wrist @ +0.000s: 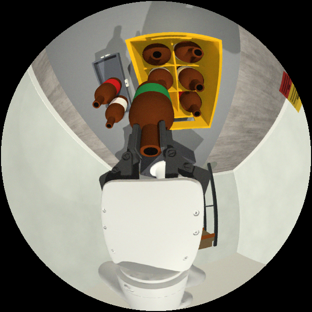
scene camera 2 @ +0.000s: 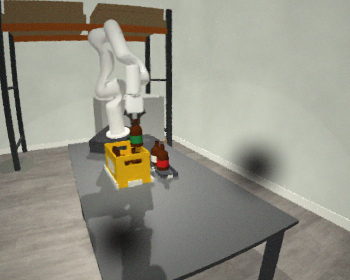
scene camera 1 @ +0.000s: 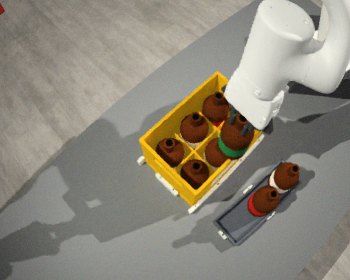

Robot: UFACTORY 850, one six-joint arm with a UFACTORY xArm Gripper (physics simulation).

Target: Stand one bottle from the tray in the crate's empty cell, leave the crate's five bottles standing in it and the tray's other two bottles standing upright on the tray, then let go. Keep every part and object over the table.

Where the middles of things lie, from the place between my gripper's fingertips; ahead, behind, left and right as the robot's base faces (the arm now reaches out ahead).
Labels:
I see the green-label bottle (scene camera 1: 231, 145) 40 mm below my hand.

